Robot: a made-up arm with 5 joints. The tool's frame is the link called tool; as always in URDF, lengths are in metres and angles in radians. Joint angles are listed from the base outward.
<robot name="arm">
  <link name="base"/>
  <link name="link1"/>
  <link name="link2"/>
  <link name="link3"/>
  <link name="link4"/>
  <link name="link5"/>
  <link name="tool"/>
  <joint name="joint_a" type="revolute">
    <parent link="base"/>
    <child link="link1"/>
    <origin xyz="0 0 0.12" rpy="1.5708 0 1.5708"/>
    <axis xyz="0 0 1"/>
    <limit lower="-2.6" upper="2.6"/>
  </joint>
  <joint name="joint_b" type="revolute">
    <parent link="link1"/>
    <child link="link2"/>
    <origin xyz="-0.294 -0.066 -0.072" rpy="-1.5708 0 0"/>
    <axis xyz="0 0 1"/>
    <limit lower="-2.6" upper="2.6"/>
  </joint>
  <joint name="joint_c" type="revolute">
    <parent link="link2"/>
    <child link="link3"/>
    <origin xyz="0.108 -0.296 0.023" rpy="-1.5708 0 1.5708"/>
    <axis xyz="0 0 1"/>
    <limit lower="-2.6" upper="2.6"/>
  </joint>
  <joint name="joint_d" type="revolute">
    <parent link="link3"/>
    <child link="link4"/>
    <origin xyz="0.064 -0.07 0.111" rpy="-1.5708 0 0"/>
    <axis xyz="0 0 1"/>
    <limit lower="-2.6" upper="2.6"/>
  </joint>
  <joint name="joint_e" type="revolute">
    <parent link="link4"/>
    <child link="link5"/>
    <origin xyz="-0.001 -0.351 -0.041" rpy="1.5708 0 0"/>
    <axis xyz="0 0 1"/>
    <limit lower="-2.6" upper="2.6"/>
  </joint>
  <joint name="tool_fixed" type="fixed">
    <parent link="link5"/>
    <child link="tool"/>
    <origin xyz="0.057 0.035 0.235" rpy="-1.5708 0 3.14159"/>
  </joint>
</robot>
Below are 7 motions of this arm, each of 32 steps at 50 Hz.
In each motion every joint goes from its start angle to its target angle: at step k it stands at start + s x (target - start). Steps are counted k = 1, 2, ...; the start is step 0. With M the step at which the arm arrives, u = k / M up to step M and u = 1 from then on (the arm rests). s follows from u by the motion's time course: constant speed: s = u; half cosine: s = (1 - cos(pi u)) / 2; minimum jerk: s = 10 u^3 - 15 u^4 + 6 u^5.
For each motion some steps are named. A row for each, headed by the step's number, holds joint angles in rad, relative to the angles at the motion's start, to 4 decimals.
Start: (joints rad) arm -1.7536 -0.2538 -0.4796 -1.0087 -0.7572
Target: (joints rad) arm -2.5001 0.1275 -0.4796 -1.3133 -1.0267
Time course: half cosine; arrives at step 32
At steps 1, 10, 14, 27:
1: -0.0018 0.0009 0.0000 -0.0007 -0.0006
10: -0.1659 0.0847 0.0000 -0.0677 -0.0599
14: -0.3004 0.1535 0.0000 -0.1226 -0.1085
27: -0.7024 0.3588 0.0000 -0.2866 -0.2536

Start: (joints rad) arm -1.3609 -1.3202 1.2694 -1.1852 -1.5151
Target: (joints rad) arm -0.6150 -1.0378 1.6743 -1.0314 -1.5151
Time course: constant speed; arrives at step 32
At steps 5, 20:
5: 0.1165 0.0441 0.0633 0.0240 0.0000
20: 0.4662 0.1765 0.2531 0.0961 0.0000

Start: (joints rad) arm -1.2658 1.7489 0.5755 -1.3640 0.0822
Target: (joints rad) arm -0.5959 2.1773 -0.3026 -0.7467 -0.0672
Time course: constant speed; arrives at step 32
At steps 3, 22, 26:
3: 0.0628 0.0402 -0.0823 0.0579 -0.0140
22: 0.4606 0.2945 -0.6037 0.4244 -0.1027
26: 0.5443 0.3481 -0.7135 0.5016 -0.1214

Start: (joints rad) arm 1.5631 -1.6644 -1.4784 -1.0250 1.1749
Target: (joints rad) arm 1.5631 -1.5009 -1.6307 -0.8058 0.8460
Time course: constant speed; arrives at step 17
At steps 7, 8, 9, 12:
7: 0.0000 0.0673 -0.0627 0.0903 -0.1354
8: 0.0000 0.0769 -0.0717 0.1032 -0.1548
9: 0.0000 0.0866 -0.0806 0.1160 -0.1741
12: 0.0000 0.1154 -0.1075 0.1547 -0.2322

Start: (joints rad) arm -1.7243 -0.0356 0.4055 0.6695 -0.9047
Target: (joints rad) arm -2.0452 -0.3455 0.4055 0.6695 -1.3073
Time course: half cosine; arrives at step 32
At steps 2, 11, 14, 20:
2: -0.0031 -0.0030 0.0000 0.0000 -0.0039
11: -0.0848 -0.0819 0.0000 0.0000 -0.1064
14: -0.1291 -0.1247 0.0000 0.0000 -0.1620
20: -0.2219 -0.2142 0.0000 0.0000 -0.2783

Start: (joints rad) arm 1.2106 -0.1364 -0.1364 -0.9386 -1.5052
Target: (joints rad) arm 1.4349 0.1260 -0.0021 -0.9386 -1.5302
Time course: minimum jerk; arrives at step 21
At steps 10, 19, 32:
10: 0.1022 0.1195 0.0612 0.0000 -0.0114
19: 0.2226 0.2604 0.1333 0.0000 -0.0248
32: 0.2243 0.2624 0.1343 0.0000 -0.0250

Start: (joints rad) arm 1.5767 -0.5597 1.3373 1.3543 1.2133
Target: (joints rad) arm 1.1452 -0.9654 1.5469 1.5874 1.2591
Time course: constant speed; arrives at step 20
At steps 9, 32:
9: -0.1942 -0.1826 0.0943 0.1049 0.0206
32: -0.4315 -0.4057 0.2096 0.2331 0.0458

